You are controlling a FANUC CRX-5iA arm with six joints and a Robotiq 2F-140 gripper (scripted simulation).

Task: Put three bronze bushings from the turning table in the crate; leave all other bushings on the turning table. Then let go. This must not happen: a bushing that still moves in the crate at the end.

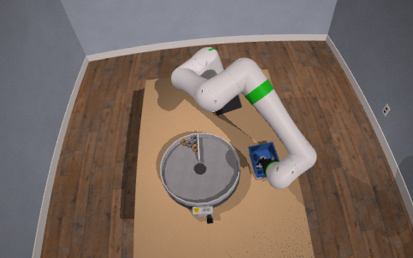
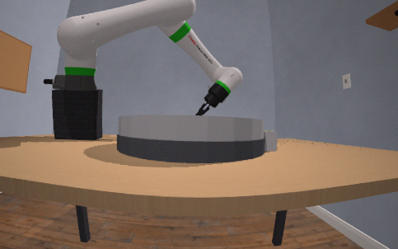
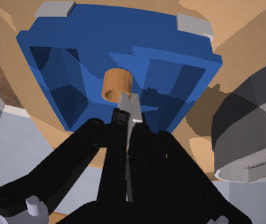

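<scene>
The blue crate is 30 mm below my hand, 10 mm to the left of it and 10 mm behind it. The rest, counted from my hand: grey turning table: 340 mm to the right, 20 mm ahead, 10 mm below.
</scene>
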